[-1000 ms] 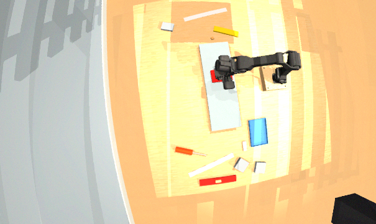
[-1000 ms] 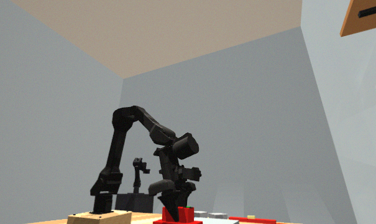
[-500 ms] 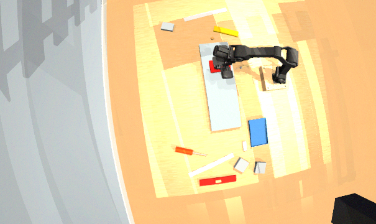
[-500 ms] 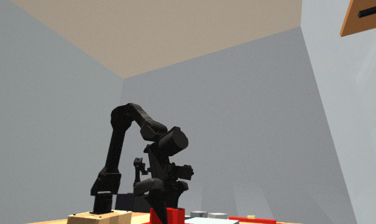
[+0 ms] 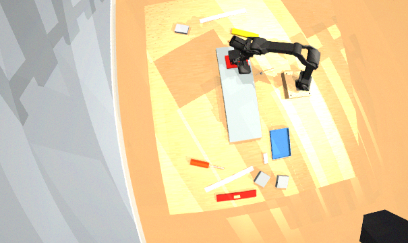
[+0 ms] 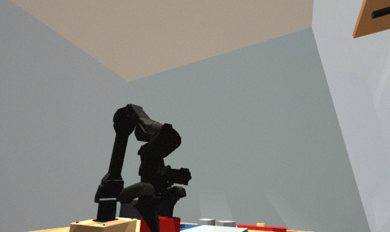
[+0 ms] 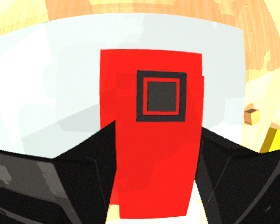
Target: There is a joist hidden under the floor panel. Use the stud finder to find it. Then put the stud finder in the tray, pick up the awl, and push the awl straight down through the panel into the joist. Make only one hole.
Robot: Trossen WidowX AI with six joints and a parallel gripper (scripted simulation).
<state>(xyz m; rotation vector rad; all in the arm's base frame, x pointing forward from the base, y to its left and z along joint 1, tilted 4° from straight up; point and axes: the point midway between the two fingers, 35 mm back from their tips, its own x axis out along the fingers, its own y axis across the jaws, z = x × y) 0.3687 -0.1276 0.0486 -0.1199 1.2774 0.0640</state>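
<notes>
My gripper tip is 26 cm past the blue tray, 46 cm to the right of it and 5 cm above it. Round my gripper tip: thin awl (17 cm behind, 5 cm to the left, 6 cm below); then red stud finder (1 cm ahead, 2 cm above); then yellow bar (8 cm behind, 19 cm to the right, 6 cm below).
</notes>
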